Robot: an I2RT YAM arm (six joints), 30 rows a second.
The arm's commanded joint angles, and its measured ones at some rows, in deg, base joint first. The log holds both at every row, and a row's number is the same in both.
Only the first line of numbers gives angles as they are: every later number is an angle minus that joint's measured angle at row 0.
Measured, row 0: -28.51, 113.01, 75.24, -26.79, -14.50, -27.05
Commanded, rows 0 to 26: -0.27, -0.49, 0.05, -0.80, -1.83, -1.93; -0.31, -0.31, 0.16, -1.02, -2.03, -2.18; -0.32, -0.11, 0.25, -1.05, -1.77, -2.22; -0.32, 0.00, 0.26, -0.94, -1.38, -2.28; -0.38, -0.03, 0.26, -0.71, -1.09, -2.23; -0.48, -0.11, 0.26, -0.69, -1.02, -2.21; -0.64, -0.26, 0.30, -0.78, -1.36, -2.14; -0.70, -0.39, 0.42, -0.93, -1.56, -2.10; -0.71, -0.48, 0.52, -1.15, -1.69, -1.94; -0.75, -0.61, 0.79, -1.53, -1.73, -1.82; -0.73, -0.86, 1.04, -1.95, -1.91, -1.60; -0.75, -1.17, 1.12, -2.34, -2.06, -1.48; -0.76, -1.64, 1.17, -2.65, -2.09, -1.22; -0.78, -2.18, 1.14, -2.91, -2.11, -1.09; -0.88, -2.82, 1.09, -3.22, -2.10, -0.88; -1.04, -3.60, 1.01, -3.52, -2.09, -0.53; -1.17, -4.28, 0.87, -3.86, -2.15, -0.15; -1.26, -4.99, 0.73, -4.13, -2.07, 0.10; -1.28, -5.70, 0.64, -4.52, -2.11, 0.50; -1.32, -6.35, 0.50, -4.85, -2.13, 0.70; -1.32, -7.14, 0.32, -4.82, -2.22, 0.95; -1.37, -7.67, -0.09, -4.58, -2.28, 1.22; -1.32, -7.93, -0.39, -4.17, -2.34, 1.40; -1.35, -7.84, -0.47, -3.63, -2.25, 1.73; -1.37, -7.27, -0.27, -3.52, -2.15, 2.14; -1.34, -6.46, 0.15, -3.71, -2.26, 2.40; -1.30, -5.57, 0.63, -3.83, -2.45, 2.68
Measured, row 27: -1.20, -6.47, 0.16, -3.38, -1.86, 1.07
